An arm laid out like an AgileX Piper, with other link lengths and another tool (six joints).
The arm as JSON. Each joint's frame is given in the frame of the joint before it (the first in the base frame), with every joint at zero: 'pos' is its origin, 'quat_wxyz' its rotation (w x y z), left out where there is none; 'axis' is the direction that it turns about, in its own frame. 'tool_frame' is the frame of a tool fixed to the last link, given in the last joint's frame.
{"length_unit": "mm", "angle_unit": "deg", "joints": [
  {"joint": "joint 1", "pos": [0.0, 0.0, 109.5], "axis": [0.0, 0.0, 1.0]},
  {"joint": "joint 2", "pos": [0.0, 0.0, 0.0], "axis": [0.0, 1.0, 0.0]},
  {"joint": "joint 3", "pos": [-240.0, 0.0, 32.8], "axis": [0.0, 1.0, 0.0]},
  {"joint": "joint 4", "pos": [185.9, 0.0, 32.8], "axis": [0.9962, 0.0, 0.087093]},
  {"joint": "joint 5", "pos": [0.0, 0.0, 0.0], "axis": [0.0, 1.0, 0.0]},
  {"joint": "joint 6", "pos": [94.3, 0.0, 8.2], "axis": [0.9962, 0.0, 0.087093]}
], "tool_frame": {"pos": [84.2, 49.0, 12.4], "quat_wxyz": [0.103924, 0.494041, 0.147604, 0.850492]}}
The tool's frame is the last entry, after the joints.
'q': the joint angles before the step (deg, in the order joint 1, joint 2, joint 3, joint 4, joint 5, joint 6). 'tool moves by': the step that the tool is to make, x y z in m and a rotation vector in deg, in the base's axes. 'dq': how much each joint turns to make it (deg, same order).
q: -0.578, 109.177, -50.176, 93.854, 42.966, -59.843
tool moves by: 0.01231, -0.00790, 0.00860, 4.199, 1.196, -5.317
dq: -0.673, -0.001, -0.001, 4.802, 0.510, 1.938
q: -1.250, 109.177, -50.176, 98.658, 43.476, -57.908
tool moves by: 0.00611, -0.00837, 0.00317, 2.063, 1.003, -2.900
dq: -1.141, -0.001, 0.000, 1.409, 0.427, 1.670
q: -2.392, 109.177, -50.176, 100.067, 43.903, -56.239
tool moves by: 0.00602, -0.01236, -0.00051, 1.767, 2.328, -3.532
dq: -1.653, 0.000, 0.001, -0.047, -0.209, 3.501
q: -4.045, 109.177, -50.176, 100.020, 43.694, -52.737
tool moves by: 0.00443, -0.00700, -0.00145, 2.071, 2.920, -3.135
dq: -0.535, -0.002, 0.002, 0.002, -0.568, 4.386
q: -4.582, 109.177, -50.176, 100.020, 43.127, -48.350
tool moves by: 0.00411, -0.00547, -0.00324, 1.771, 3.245, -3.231
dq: -0.001, 0.000, 0.000, 0.000, -1.258, 4.746
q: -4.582, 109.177, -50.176, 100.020, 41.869, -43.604
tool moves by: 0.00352, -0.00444, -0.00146, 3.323, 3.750, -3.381
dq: 0.001, -0.002, 0.001, 0.000, -0.254, 6.040
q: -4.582, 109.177, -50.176, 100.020, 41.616, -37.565
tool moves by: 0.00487, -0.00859, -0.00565, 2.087, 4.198, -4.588
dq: 0.000, 0.001, -0.001, 0.000, -2.024, 6.240
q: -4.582, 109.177, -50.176, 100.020, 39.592, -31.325
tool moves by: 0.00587, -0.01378, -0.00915, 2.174, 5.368, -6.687
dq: -0.001, -0.001, 0.001, -0.001, -3.452, 8.147
